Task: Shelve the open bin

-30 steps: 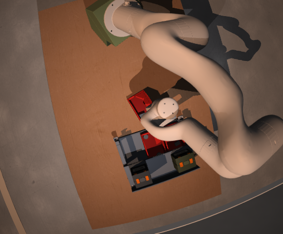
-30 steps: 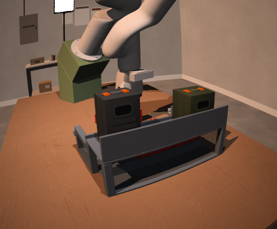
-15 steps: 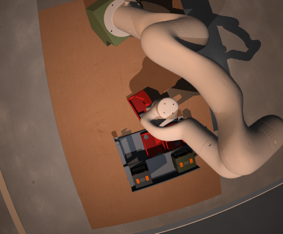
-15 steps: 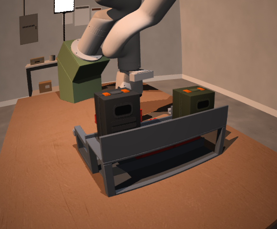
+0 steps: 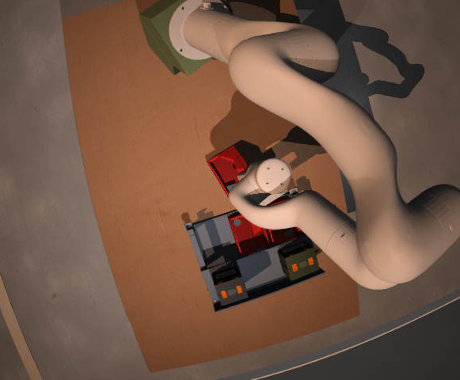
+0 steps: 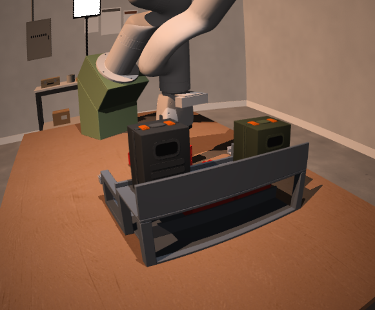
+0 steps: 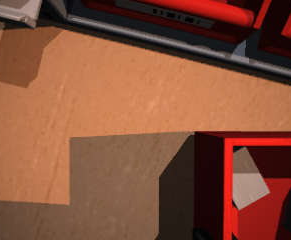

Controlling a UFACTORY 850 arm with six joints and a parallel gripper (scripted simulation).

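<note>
My hand is 5 cm to the left of the red bin, 2 cm above it and 1 cm short of it. Also, from my hand: grey part: 16 cm ahead, 8 cm to the left, 5 cm below; then grey shelf: 24 cm ahead, 2 cm to the left; then dark part: 6 cm to the right, 5 cm below, 5 cm ahead.
</note>
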